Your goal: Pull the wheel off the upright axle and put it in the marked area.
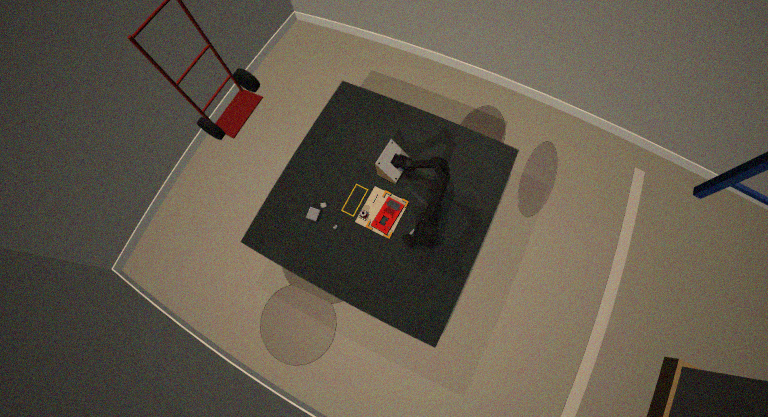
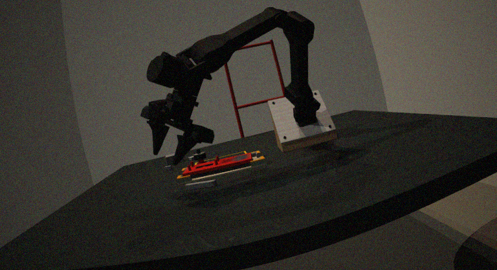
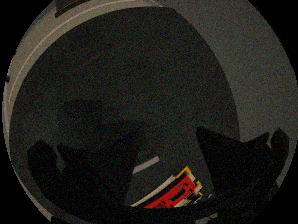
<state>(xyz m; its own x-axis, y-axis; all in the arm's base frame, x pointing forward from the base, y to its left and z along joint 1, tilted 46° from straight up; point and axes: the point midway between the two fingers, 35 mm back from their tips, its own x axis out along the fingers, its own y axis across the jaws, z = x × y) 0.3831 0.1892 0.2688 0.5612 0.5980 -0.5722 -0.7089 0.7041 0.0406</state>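
Right now the dark wheel is 40 mm behind my gripper tip, 350 mm to the right of it and 60 mm below it.
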